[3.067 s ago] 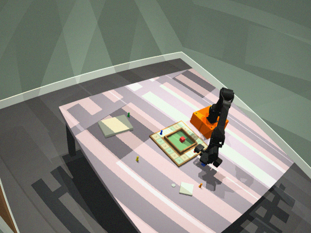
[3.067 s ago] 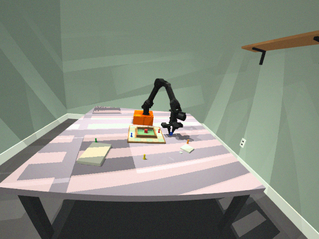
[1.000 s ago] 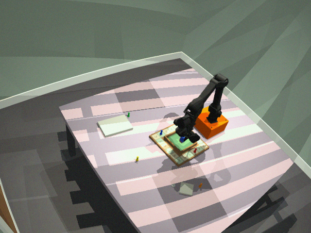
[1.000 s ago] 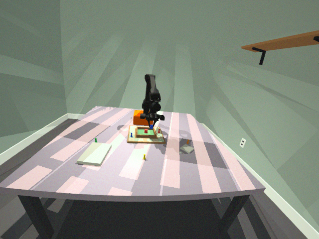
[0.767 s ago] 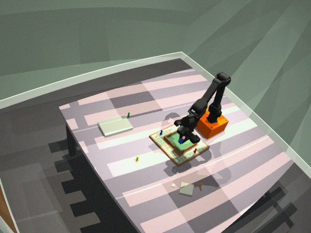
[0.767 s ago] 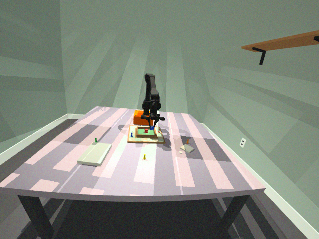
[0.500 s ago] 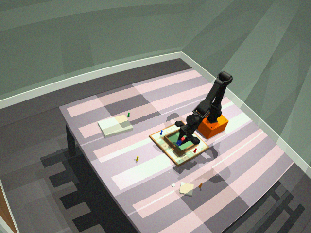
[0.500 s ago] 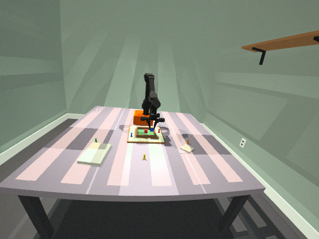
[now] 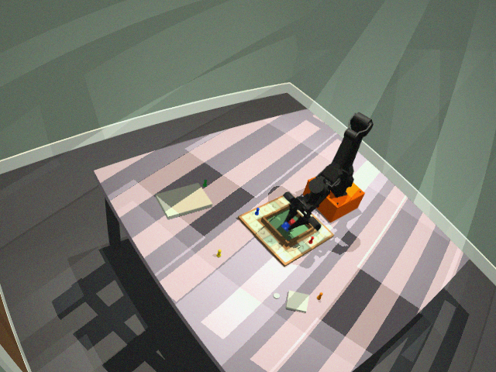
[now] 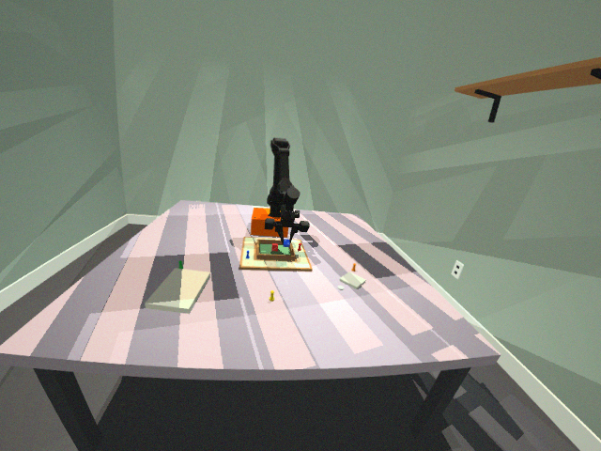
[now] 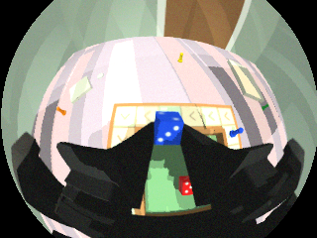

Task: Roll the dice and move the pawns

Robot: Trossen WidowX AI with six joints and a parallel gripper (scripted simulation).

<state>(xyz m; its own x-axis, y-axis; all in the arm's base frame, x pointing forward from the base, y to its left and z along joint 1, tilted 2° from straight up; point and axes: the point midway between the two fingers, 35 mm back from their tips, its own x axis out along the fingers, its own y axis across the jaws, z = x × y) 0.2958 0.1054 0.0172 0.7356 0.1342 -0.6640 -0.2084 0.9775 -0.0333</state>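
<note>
Right now the red pawn is 11 cm behind my gripper tip, 5 cm to the left of it and 6 cm below it. From my gripper tip the other things lie so: orange pawn (1 cm behind, 29 cm to the left, 7 cm below); then blue pawn (4 cm ahead, 15 cm to the right, 6 cm below); then yellow pawn (26 cm ahead, 7 cm below).
</note>
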